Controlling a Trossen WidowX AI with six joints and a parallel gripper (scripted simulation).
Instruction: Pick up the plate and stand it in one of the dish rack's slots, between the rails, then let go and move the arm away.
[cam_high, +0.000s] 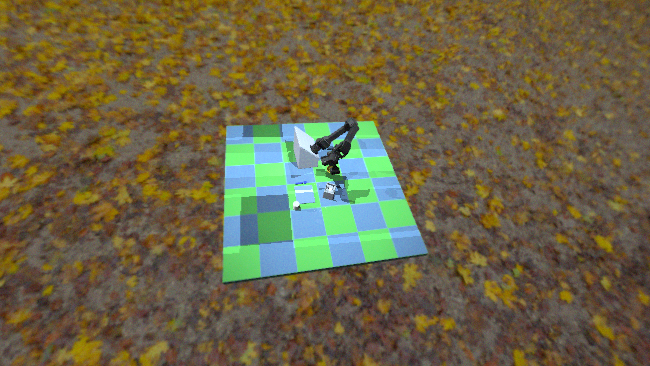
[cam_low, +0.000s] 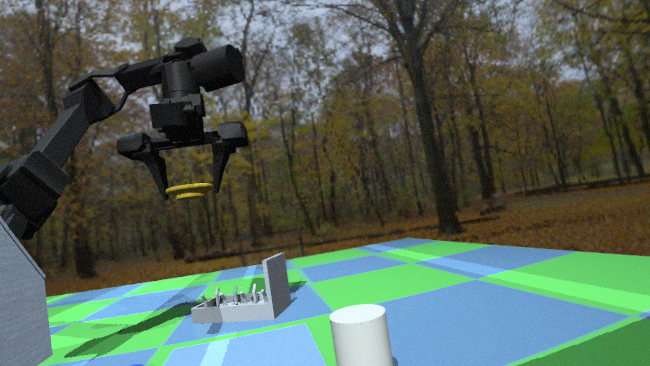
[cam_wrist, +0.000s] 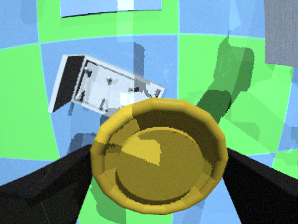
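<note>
Right now the dish rack is 160 mm below my gripper tip and 50 mm ahead of it. Also, from my gripper tip: white cylinder: 250 mm to the right, 180 mm ahead, 160 mm below; then yellow plate: 10 mm above; then blue spoon: 190 mm to the right, 180 mm below, 30 mm behind.
</note>
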